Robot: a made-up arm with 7 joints.
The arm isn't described. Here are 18 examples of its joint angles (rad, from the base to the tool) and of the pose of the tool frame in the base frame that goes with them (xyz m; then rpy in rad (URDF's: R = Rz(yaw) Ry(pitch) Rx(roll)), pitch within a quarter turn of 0, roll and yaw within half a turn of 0).
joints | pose
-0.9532 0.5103 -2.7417 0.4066 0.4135 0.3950 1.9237 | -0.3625 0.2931 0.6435 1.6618 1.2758 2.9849
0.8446 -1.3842 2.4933 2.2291 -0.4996 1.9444 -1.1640 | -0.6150 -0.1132 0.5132 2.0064 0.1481 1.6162
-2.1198 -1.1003 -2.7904 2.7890 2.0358 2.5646 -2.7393 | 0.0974 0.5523 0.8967 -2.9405 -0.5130 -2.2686
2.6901 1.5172 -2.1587 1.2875 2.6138 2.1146 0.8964 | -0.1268 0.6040 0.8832 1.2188 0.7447 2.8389
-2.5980 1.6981 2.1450 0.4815 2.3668 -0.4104 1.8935 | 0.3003 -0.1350 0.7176 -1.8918 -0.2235 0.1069
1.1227 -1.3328 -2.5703 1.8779 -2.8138 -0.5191 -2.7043 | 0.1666 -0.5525 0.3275 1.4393 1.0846 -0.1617
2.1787 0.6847 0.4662 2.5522 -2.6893 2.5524 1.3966 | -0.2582 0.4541 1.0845 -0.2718 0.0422 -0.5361
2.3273 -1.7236 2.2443 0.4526 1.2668 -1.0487 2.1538 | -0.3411 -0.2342 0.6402 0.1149 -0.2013 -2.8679
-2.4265 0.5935 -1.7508 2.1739 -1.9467 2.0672 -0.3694 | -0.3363 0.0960 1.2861 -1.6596 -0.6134 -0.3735
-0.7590 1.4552 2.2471 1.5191 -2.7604 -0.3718 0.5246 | 0.4013 0.2070 1.0809 -2.0184 -0.9418 1.3102
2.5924 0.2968 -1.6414 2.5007 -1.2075 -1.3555 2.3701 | -0.2011 0.3281 1.2200 -1.0271 -0.1502 2.4042
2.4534 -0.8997 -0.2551 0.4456 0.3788 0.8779 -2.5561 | -0.2303 0.3882 0.7584 -2.4888 0.6079 3.1096
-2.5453 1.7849 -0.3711 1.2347 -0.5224 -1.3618 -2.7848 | -0.3621 -0.0179 0.1039 2.7375 0.7853 -1.6996
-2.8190 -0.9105 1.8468 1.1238 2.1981 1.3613 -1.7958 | 0.4013 -0.4099 0.5407 -0.8931 0.4514 -0.2143
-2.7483 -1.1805 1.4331 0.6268 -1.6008 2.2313 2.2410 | 0.0339 -0.3590 0.9365 0.6518 -0.7867 1.5101
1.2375 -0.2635 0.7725 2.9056 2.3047 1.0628 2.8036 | -0.1734 -0.0959 1.4855 1.9114 -0.3015 -1.7852
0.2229 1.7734 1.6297 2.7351 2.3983 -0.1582 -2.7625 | 0.6129 0.5013 0.4467 0.3657 0.5134 0.6662
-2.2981 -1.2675 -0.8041 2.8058 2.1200 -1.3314 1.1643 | 0.0984 0.6041 0.8951 -1.9838 -0.0686 2.1795
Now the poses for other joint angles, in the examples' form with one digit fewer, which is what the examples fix.
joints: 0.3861 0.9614 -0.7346 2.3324 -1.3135 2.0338 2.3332
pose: 0.674 -0.170 0.890 -0.051 -0.118 -2.369
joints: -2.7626 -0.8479 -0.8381 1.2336 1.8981 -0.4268 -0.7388
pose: -0.352 0.447 0.941 0.836 0.369 2.490
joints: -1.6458 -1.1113 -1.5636 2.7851 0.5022 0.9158 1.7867
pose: -0.267 0.727 1.019 2.073 -0.472 -3.045
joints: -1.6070 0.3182 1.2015 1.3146 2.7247 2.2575 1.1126
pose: 0.444 -0.279 0.992 0.560 -0.959 2.456
